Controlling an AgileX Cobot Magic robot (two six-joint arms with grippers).
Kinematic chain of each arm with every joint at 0, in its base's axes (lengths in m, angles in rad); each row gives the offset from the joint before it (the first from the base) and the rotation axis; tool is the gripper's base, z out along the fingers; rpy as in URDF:
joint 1: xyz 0 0 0.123 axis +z
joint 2: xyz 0 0 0 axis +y
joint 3: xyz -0.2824 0 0.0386 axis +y
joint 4: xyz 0.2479 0 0.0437 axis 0.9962 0 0.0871
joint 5: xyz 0 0 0 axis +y
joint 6: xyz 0.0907 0 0.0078 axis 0.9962 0 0.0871
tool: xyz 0 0 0 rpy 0 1.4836 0
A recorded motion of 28 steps. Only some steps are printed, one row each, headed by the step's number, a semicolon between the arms.
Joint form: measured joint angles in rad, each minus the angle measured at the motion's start. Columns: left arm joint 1, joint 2, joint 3, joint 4, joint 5, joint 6; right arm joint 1, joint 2, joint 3, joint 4, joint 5, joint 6.
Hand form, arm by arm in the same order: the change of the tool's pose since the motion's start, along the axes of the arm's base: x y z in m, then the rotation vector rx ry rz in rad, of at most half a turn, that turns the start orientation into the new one. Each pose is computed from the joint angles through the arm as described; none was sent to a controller.
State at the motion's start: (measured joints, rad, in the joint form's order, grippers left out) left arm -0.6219 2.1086 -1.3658 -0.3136 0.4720 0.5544; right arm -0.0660 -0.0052 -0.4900 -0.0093 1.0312 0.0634
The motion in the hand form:
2: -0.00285 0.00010 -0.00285 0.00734 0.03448 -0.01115; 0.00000 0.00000 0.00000 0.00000 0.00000 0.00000
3: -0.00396 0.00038 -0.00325 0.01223 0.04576 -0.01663; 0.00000 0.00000 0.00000 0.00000 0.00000 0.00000
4: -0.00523 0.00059 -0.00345 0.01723 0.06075 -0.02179; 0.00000 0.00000 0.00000 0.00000 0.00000 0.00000
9: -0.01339 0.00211 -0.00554 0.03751 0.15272 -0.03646; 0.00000 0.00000 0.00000 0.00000 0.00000 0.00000
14: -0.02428 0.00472 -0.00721 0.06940 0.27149 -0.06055; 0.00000 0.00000 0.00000 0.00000 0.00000 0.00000
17: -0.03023 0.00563 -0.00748 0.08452 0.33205 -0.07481; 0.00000 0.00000 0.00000 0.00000 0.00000 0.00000
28: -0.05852 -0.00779 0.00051 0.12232 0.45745 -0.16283; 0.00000 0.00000 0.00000 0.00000 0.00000 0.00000
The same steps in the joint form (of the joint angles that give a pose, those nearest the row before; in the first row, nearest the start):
2: 0.0000 0.0046 0.0000 -0.0190 0.0318 0.0165; 0.0000 0.0000 0.0000 0.0000 0.0000 0.0000
3: 0.0000 0.0046 0.0000 -0.0207 0.0451 0.0200; 0.0000 0.0000 0.0000 0.0000 0.0000 0.0000
4: 0.0000 0.0046 -0.0013 -0.0232 0.0628 0.0224; 0.0000 0.0000 0.0000 0.0000 0.0000 0.0000
9: 0.0000 0.0046 -0.0012 -0.0466 0.1560 0.0264; 0.0000 0.0000 0.0000 0.0000 0.0000 0.0000
14: 0.0000 0.0046 -0.0013 -0.0666 0.2798 0.0276; 0.0000 0.0000 0.0000 0.0000 0.0000 0.0000
17: -0.0013 0.0046 -0.0013 -0.0778 0.3427 0.0286; 0.0000 0.0000 0.0000 0.0000 0.0000 0.0000
28: -0.0591 -0.0139 -0.0013 -0.1030 0.4915 0.0271; 0.0000 0.0000 0.0000 0.0000 0.0000 0.0000

